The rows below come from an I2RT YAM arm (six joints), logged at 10 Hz.
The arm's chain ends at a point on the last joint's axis. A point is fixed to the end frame.
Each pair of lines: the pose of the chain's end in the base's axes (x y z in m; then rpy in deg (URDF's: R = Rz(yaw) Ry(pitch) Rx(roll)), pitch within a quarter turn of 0, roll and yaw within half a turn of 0), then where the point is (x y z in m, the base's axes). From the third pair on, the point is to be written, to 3 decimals.
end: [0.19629, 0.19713, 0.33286, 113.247, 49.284, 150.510]
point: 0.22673 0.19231 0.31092
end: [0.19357, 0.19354, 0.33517, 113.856, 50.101, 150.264]
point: 0.22414 0.18806 0.31357
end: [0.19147, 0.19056, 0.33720, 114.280, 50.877, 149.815]
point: 0.222 0.184 0.316
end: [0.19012, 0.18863, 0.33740, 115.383, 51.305, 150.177]
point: 0.221 0.182 0.316
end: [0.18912, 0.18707, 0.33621, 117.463, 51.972, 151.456]
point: 0.220 0.180 0.315
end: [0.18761, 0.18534, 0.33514, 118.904, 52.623, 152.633]
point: 0.218 0.178 0.314
